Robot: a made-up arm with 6 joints.
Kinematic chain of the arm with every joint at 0, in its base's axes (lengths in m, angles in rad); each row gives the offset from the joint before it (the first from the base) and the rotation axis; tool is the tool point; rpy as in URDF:
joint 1: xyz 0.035 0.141 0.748 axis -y
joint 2: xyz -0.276 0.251 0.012 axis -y
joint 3: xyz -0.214 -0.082 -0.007 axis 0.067 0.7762 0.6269
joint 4: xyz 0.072 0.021 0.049 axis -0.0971 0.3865 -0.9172
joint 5: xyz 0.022 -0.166 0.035 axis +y
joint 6: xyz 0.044 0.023 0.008 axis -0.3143 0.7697 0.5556
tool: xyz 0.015 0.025 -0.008 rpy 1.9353 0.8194 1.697
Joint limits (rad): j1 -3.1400..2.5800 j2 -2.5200..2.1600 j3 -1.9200..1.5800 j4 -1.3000..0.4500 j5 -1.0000..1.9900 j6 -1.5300..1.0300
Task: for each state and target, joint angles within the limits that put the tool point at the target. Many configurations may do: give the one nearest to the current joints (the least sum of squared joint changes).
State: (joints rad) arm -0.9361 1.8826 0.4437 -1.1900 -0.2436 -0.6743
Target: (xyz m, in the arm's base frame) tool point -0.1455 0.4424 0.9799
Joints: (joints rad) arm -0.8983 1.8910 0.8202 -1.2939 -0.1186 -0.6478
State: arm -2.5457 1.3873 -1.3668 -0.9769 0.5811 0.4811
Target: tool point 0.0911 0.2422 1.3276
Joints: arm -2.0519 1.2337 -1.6823 -0.9196 0.4853 0.4586
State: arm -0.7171 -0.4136 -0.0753 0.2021 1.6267 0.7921
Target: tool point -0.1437 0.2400 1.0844
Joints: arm -0.9429 -0.3949 0.5190 0.1389 1.6369 0.6942
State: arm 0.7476 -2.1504 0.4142 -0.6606 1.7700 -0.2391
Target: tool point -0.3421 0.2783 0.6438
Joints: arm 0.4994 -1.3037 0.9900 -0.0460 1.8971 -0.5944
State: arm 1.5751 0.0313 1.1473 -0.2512 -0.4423 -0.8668
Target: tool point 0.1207 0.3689 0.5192
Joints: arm 1.7776 0.4763 1.1026 -0.2841 -0.3862 -0.9862
